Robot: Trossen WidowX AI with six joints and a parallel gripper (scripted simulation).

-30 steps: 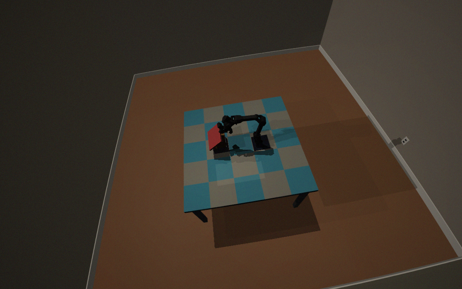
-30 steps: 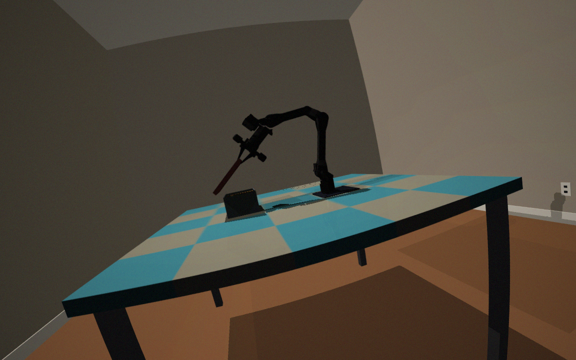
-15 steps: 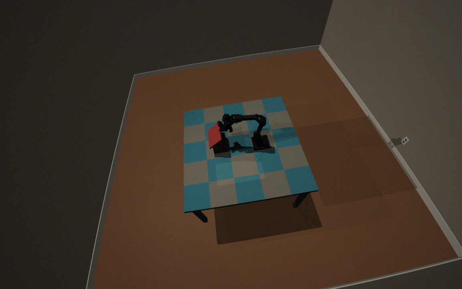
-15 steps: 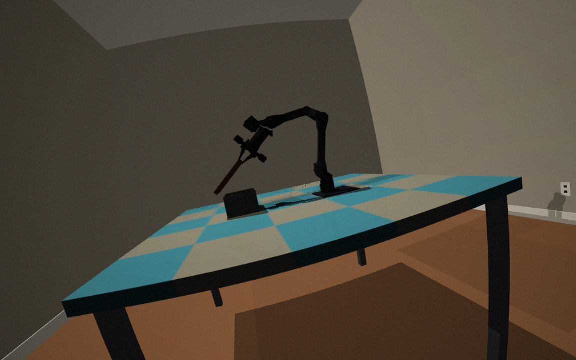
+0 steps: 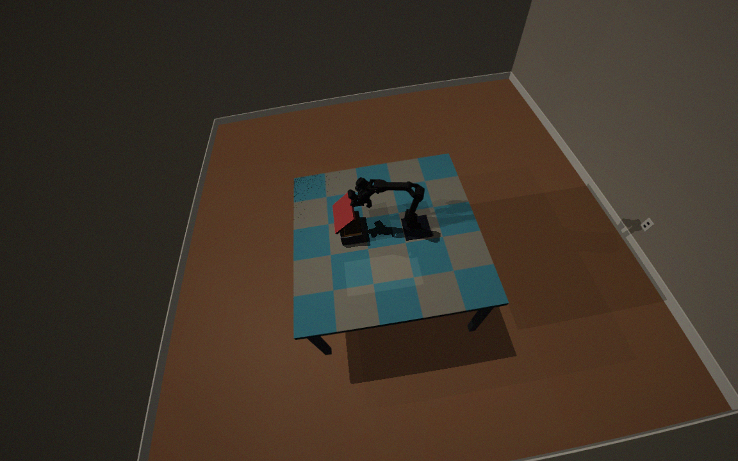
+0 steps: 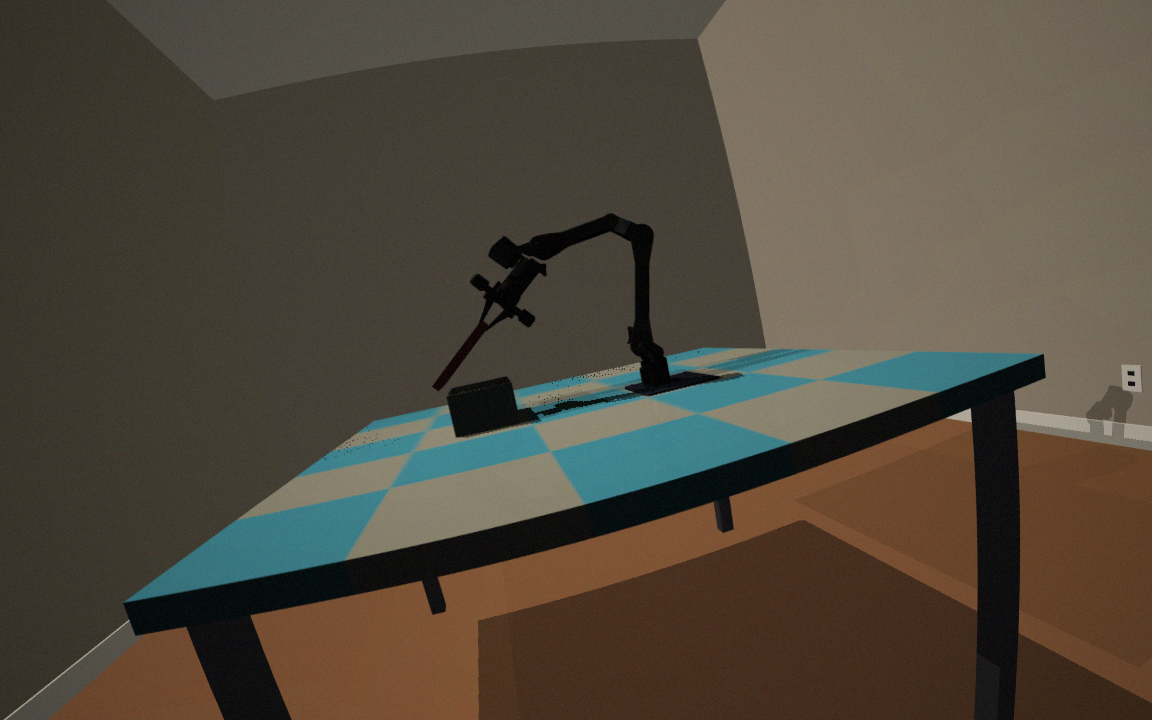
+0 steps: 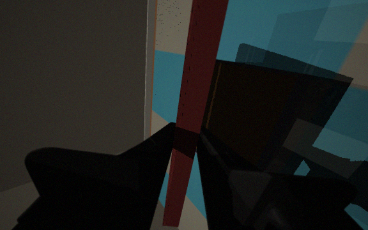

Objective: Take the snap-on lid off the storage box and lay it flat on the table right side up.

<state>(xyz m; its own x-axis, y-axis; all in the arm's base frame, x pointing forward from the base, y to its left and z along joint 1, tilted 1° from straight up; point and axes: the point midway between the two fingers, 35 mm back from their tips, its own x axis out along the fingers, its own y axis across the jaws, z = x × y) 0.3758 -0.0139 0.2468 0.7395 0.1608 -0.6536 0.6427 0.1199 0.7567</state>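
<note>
My gripper tip is now 60 mm short of the red lid, 10 mm to the right of it and 50 mm above it. Round my gripper tip: storage box (30 mm ahead, 60 mm to the left, 180 mm below).
</note>
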